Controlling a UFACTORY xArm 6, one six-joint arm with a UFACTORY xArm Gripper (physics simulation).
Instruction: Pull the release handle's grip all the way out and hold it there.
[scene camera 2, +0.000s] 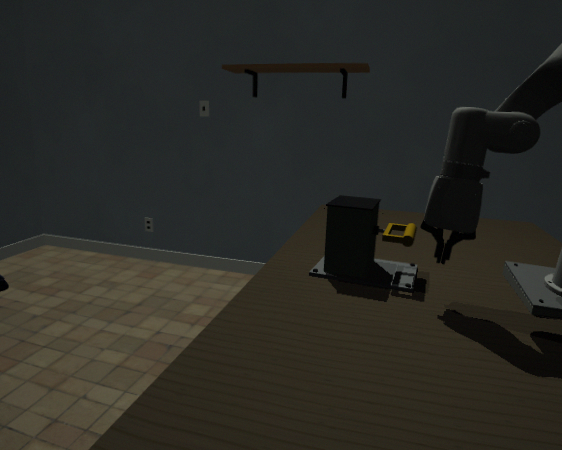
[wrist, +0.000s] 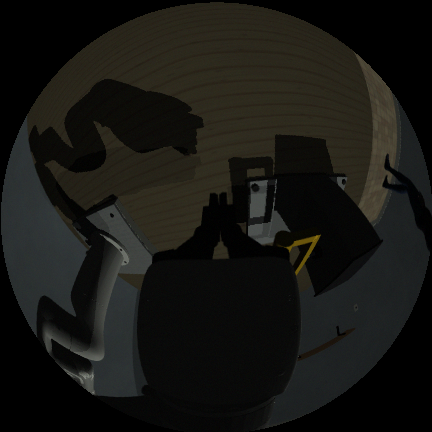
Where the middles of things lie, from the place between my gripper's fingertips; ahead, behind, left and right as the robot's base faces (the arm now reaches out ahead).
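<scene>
Grey base plate (scene camera 2: 401, 276): 8 cm below my hand, 15 cm ahead, 13 cm to the right.
</scene>
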